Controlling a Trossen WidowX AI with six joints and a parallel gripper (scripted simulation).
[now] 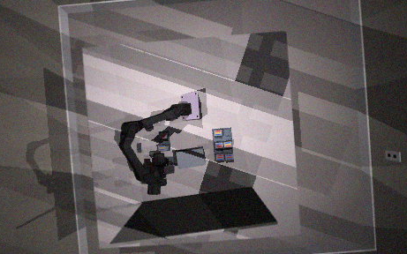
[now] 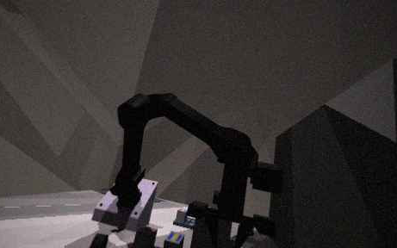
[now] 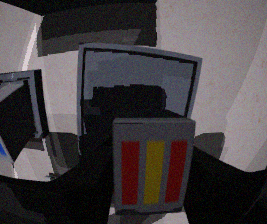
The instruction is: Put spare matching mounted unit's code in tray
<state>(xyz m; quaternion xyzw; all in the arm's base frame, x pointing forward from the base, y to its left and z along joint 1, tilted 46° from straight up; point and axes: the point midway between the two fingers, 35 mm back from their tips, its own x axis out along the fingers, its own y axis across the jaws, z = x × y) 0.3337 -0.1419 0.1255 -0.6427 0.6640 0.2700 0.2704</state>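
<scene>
Now: gripper tip 4 cm above the flat grey tray. From my gripper tip the other things lie so: grey mounted unit (19 cm to the left, 4 cm behind, 1 cm above).
</scene>
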